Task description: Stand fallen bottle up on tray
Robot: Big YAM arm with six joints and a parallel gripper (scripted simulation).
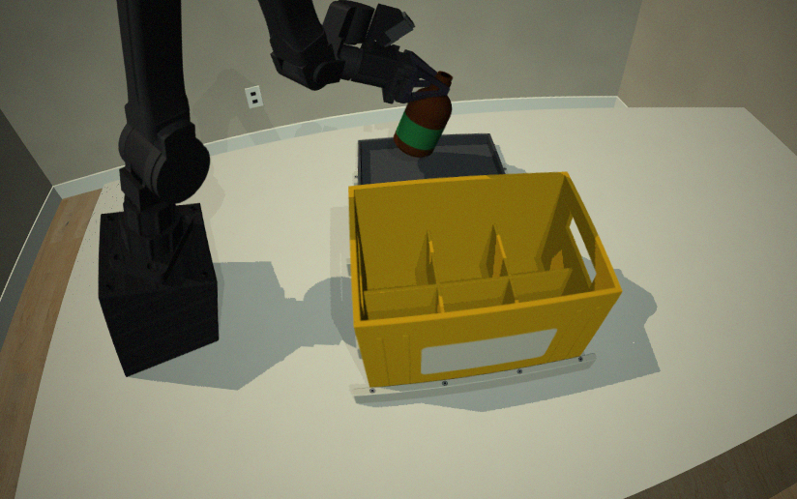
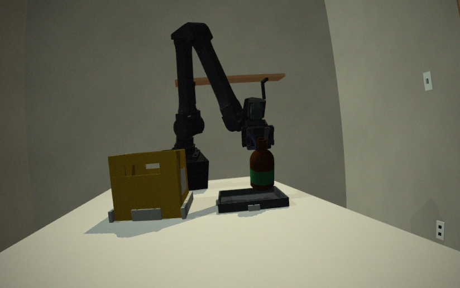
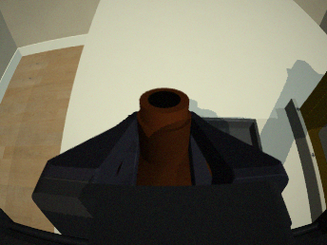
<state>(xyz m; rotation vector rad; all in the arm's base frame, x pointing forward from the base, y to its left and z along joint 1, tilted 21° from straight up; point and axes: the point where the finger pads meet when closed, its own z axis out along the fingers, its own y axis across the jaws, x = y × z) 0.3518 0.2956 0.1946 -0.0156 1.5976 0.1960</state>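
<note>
The bottle lies 20 mm behind my hand and 50 mm below it. Round my hand: tray 20 mm behind, 50 mm to the right, 150 mm below; then yellow crate 30 mm ahead, 330 mm to the right, 80 mm below.
</note>
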